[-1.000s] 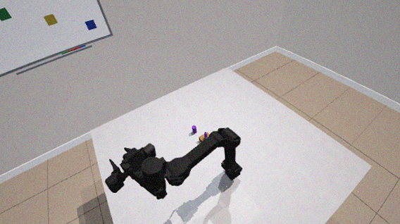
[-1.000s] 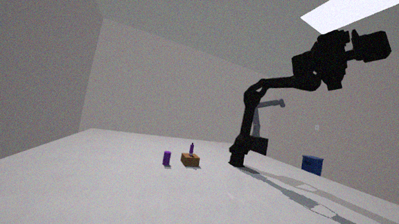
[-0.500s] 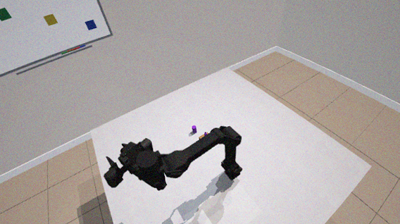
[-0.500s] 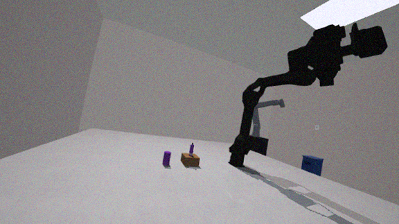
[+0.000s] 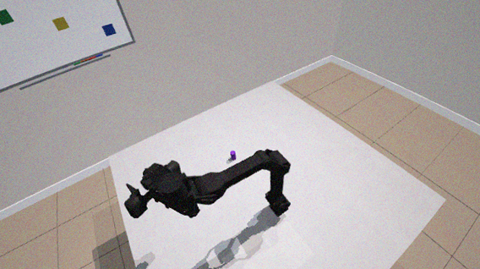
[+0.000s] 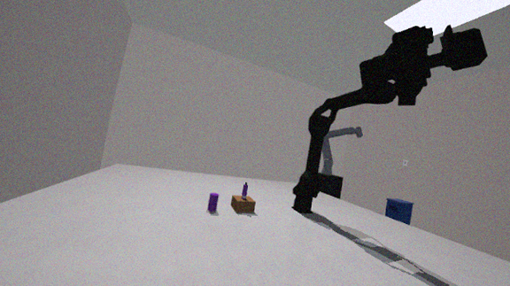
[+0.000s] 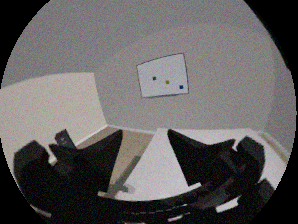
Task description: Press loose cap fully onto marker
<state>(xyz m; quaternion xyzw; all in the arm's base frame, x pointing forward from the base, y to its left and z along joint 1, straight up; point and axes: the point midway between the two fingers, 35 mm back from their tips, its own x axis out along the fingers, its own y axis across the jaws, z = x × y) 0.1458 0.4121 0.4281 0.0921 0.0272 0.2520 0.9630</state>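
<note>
My gripper tip is 190 mm short of the purple cap, 410 mm to the left of it and 400 mm above it. Round my gripper tip: tan holder block (80 mm ahead, 430 mm to the right, 410 mm below).
</note>
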